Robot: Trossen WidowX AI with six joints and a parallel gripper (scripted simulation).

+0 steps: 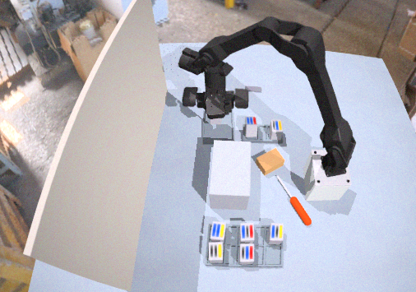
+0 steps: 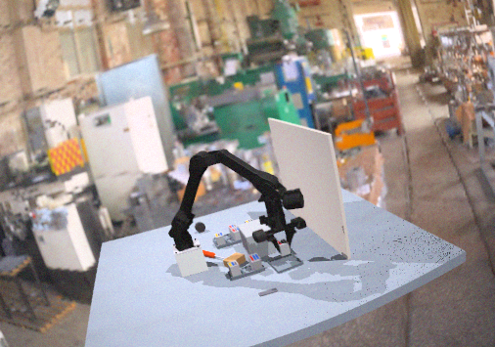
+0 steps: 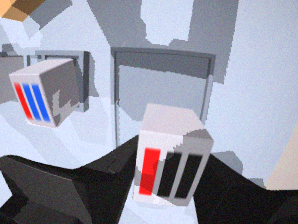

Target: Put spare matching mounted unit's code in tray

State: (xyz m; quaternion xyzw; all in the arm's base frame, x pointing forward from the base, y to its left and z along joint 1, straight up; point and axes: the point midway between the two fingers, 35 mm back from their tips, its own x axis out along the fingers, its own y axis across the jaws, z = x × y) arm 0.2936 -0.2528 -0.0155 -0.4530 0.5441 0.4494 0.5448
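My gripper tip is 10 mm past the dark grey tray, 10 mm to the right of it and 50 mm above it. The rest, counted from my gripper tip: rack (140 mm behind, 50 mm to the left, 50 mm below); then grey spare block (20 mm above); then mounted unit (10 mm behind, 220 mm to the left).
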